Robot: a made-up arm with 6 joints.
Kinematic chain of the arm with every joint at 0, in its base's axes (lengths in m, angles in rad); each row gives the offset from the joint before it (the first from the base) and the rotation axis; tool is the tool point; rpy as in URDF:
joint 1: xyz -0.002 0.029 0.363 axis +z
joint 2: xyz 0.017 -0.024 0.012 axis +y
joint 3: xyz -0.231 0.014 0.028 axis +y
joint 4: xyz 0.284 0.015 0.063 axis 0.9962 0 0.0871
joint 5: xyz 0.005 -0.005 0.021 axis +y
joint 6: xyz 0.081 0.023 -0.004 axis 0.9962 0 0.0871
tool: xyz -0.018 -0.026 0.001 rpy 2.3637 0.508 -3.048
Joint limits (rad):
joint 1: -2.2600..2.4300
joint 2: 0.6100..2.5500
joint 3: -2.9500..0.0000
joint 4: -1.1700..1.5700
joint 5: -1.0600..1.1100
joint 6: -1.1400..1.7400
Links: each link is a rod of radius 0.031 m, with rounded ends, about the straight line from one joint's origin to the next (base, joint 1, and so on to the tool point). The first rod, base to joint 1, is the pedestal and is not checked.
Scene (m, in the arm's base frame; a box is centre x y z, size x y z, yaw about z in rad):
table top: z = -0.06
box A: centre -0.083 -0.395 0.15 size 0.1 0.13 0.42 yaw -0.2
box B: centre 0.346 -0.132 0 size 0.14 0.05 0.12 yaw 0.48
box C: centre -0.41 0.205 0 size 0.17 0.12 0.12 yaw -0.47
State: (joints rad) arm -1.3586 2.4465 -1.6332 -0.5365 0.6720 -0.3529
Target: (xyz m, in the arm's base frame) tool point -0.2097 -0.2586 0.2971
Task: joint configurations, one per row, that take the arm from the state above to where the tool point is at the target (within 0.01 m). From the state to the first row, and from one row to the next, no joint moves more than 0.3 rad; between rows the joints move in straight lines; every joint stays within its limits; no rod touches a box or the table.
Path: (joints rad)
1: -1.1853 2.4810 -1.3510 -0.4129 0.7098 -0.1502
2: -1.0120 2.5155 -1.0688 -0.2892 0.7477 0.0525
3: -0.8386 2.5500 -0.7865 -0.1656 0.7855 0.2551
4: -1.1346 2.4984 -0.7512 -0.1111 0.7994 0.1200
5: -1.4305 2.4469 -0.7159 -0.0566 0.8133 -0.0151
6: -1.7265 2.3953 -0.6806 -0.0021 0.8273 -0.1502
7: -2.0224 2.3437 -0.6453 0.0524 0.8412 -0.2853
8: -2.0850 2.2195 -0.8412 -0.2447 0.8986 -0.2598
9: -2.1476 2.0953 -1.0370 -0.5419 0.9559 -0.2343

